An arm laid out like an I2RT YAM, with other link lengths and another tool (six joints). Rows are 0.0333 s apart.
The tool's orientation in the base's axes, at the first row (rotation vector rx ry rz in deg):
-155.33 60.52 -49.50
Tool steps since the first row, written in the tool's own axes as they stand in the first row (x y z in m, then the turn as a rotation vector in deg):
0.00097 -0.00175 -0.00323 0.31 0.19 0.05
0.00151 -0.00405 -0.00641 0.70 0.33 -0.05
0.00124 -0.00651 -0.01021 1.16 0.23 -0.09
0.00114 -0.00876 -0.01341 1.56 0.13 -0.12
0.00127 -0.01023 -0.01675 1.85 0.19 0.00
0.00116 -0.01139 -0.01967 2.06 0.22 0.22
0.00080 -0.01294 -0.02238 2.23 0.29 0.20
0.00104 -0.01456 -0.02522 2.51 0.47 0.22
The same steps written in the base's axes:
-0.00015 0.00102 0.00366 0.10 -0.35 0.05
-0.00020 0.00272 0.00723 0.20 -0.70 0.27
-0.00098 0.00514 0.01099 0.51 -0.92 0.55
-0.00145 0.00723 0.01427 0.79 -1.10 0.80
-0.00232 0.00859 0.01754 0.99 -1.35 0.81
-0.00329 0.00984 0.02026 1.22 -1.53 0.72
-0.00407 0.01152 0.02280 1.27 -1.69 0.80
-0.00451 0.01287 0.02575 1.34 -2.01 0.86

